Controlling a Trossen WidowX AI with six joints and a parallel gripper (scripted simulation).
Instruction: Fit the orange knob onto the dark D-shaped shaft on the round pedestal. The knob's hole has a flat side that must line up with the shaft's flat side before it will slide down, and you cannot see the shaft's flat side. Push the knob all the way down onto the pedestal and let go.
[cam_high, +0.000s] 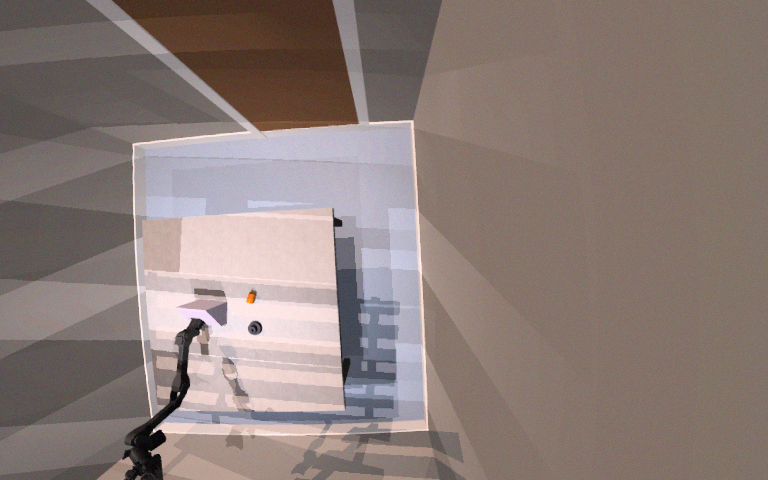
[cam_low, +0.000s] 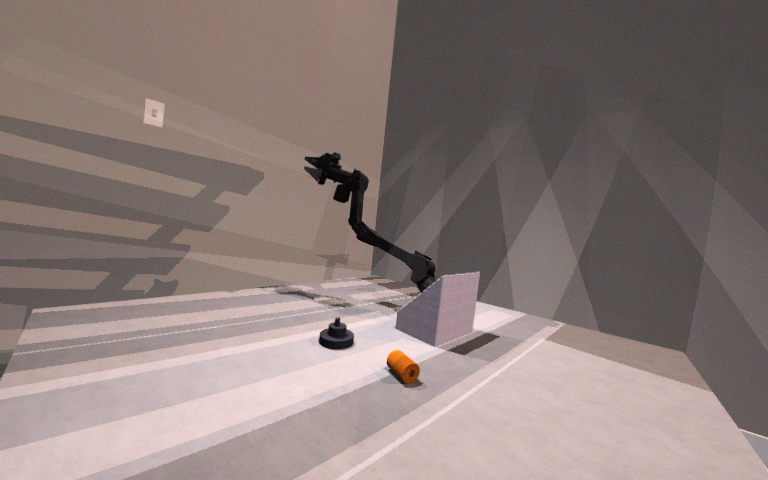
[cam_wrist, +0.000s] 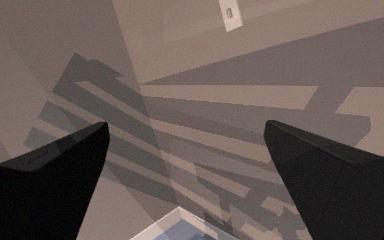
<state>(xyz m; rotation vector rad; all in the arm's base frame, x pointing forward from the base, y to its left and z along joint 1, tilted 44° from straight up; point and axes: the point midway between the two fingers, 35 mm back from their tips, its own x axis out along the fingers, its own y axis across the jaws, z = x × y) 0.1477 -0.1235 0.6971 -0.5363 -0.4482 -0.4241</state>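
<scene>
Right now the orange knob is 72 cm to the left of my gripper tip, 50 cm below it and 15 cm ahead of it. The rest, counted from my gripper tip: dark round pedestal: 52 cm to the left, 49 cm below, 16 cm ahead.
</scene>
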